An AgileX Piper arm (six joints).
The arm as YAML. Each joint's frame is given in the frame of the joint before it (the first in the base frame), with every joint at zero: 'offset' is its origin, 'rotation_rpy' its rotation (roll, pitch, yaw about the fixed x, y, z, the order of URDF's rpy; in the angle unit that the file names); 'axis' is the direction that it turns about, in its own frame. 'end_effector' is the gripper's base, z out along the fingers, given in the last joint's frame.
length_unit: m
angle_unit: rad
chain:
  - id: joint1
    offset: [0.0, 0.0, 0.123]
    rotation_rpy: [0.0, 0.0, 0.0]
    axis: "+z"
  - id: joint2
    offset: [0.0, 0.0, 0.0]
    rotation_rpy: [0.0, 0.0, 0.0]
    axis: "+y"
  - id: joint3
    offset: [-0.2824, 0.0, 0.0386]
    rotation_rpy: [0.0, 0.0, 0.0]
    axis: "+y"
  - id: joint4
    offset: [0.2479, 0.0, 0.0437]
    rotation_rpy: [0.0, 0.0, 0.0]
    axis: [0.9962, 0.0, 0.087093]
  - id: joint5
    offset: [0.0, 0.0, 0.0]
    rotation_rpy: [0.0, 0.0, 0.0]
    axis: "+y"
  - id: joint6
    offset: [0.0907, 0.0, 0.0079]
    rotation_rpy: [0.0, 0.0, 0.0]
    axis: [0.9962, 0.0, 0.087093]
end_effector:
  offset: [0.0, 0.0, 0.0]
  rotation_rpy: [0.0, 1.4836, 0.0]
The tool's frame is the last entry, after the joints.
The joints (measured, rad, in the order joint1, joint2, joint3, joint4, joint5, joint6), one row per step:
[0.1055, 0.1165, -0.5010, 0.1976, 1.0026, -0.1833]
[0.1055, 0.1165, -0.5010, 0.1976, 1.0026, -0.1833]
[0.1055, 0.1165, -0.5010, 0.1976, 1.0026, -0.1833]
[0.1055, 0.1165, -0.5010, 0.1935, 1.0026, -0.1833]
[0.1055, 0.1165, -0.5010, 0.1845, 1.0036, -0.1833]
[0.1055, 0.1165, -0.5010, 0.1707, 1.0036, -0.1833]
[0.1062, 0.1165, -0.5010, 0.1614, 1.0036, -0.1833]
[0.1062, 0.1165, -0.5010, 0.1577, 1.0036, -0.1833]
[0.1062, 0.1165, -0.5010, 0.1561, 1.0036, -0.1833]
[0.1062, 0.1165, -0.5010, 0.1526, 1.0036, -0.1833]
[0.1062, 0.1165, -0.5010, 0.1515, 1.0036, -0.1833]
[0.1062, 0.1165, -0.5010, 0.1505, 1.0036, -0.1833]
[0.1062, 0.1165, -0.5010, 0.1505, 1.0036, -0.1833]
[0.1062, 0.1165, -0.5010, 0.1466, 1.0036, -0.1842]
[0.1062, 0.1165, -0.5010, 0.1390, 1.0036, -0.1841]
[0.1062, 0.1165, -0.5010, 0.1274, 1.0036, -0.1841]
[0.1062, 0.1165, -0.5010, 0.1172, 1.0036, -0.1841]
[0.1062, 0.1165, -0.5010, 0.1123, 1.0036, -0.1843]
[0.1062, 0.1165, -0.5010, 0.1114, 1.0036, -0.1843]
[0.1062, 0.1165, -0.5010, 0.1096, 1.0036, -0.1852]
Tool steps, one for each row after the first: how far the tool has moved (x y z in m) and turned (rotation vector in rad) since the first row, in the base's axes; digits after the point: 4 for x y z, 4 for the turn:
[0.0000, 0.0000, 0.0000, 0.0000, 0.0000, 0.0000]
[0.0000, 0.0000, 0.0000, 0.0000, 0.0000, 0.0000]
[0.0001, -0.0003, -0.0001, -0.0036, -0.0004, -0.0019]
[0.0001, -0.0010, -0.0002, -0.0118, -0.0003, -0.0058]
[0.0003, -0.0020, -0.0004, -0.0240, -0.0016, -0.0121]
[0.0005, -0.0027, -0.0005, -0.0323, -0.0024, -0.0156]
[0.0005, -0.0030, -0.0006, -0.0355, -0.0028, -0.0173]
[0.0005, -0.0031, -0.0006, -0.0369, -0.0029, -0.0180]
[0.0006, -0.0033, -0.0006, -0.0400, -0.0033, -0.0196]
[0.0006, -0.0034, -0.0006, -0.0410, -0.0034, -0.0201]
[0.0006, -0.0035, -0.0006, -0.0419, -0.0035, -0.0205]
[0.0006, -0.0035, -0.0006, -0.0419, -0.0035, -0.0205]
[0.0007, -0.0038, -0.0007, -0.0461, -0.0040, -0.0219]
[0.0008, -0.0044, -0.0007, -0.0528, -0.0047, -0.0254]
[0.0009, -0.0052, -0.0009, -0.0630, -0.0058, -0.0307]
[0.0010, -0.0060, -0.0009, -0.0721, -0.0068, -0.0353]
[0.0011, -0.0064, -0.0010, -0.0766, -0.0073, -0.0374]
[0.0011, -0.0064, -0.0010, -0.0774, -0.0074, -0.0378]
[0.0011, -0.0066, -0.0010, -0.0797, -0.0077, -0.0382]

